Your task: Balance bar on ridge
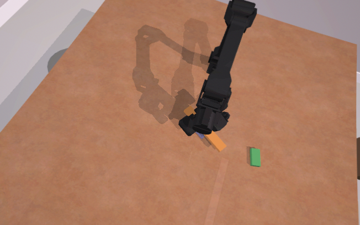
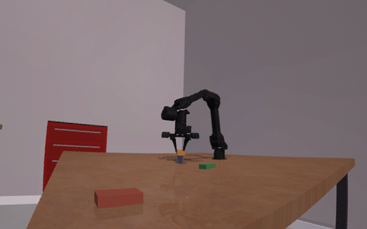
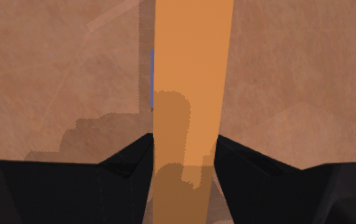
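Now: gripper tip 10 mm short of the orange bar and 20 mm to the right of it. Also, from my gripper tip: green block: 40 mm ahead, 250 mm to the left, 40 mm below; white ridge: 10 mm ahead, 20 mm to the left, 10 mm below; red block: 440 mm ahead, 490 mm to the left, 40 mm below.
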